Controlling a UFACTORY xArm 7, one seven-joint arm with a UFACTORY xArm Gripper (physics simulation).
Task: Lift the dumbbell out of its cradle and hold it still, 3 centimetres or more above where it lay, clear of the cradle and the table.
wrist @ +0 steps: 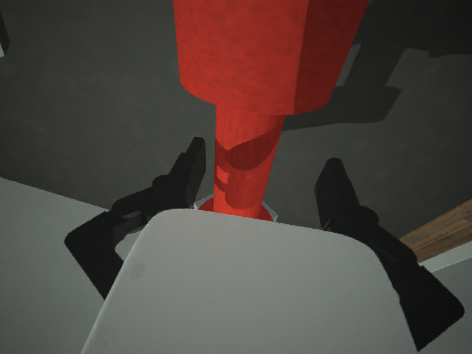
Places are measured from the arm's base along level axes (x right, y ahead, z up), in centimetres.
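Where they show: gripper, between the fingertips: (pixel 262 163).
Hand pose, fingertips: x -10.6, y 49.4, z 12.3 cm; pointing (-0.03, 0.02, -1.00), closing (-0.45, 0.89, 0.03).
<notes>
Each offset is from my fingertips to the top centre of the thing. "spot": to the spot under its first point. Level surfaces: height alone.
The red dumbbell @[dx +0.8, dy -1.2, dz +4.8 cm] (pixel 244 60) runs from the top of the wrist view down to the gripper's pale housing. Its large near head fills the top middle, and its narrower handle passes down between the fingers' lines. The far head is mostly hidden behind the housing, with part of its red rim showing. Pale edges of the cradle @[spot: dx +4.8, dy +4.7, dz -0.9 cm] (pixel 272 212) show on both sides of that rim; the rest of the cradle is hidden. My gripper (pixel 262 163) is open and empty, with one black finger left of the handle and the other right of it, both apart from it.
A dark surface @[dz -20.6 cm] (pixel 100 125) lies beneath, with the arm's shadow across its upper right. A wooden strip (pixel 445 232) shows at the right edge. A lighter grey area (pixel 35 240) lies at lower left. A sliver of a pale object (pixel 1 50) shows at the upper left edge.
</notes>
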